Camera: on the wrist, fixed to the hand. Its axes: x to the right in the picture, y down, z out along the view.
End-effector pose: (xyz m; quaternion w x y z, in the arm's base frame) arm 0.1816 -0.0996 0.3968 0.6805 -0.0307 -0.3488 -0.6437
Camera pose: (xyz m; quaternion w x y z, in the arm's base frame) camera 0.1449 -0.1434 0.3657 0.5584 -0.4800 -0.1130 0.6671
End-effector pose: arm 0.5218 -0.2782 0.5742 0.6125 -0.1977 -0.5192 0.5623
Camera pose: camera 0.5682 -0.2621 0.6169 0.6574 0.3919 -0.0589 -0.6410
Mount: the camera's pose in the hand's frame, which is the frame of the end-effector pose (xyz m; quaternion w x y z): 0.0241 -0.0530 -0.0290 0.0047 -0.0041 -0.2116 0.9773
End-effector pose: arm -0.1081 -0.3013 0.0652 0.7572 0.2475 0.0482 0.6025
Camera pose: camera -0.0653 -0.2776 0.0224 0.5741 -0.1727 0.4044 -0.6907
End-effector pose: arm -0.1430 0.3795 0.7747 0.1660 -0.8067 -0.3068 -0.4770
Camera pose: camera -0.1884 0.4115 0.8086 0.3987 -0.4053 0.7538 0.3294
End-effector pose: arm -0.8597 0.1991 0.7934 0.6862 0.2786 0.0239 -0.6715
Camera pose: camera -0.8970 0.1923 0.7406 0.6657 -0.1202 -0.4146 0.6086
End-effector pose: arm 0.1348 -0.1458 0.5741 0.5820 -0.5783 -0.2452 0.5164
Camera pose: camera 0.1856 -0.1259 0.6096 0.5562 0.1355 -0.4388 -0.6926
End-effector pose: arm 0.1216 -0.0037 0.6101 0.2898 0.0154 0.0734 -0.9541
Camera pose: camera 0.0717 0.0309 0.5866 0.9495 -0.1313 -0.0721 0.2758
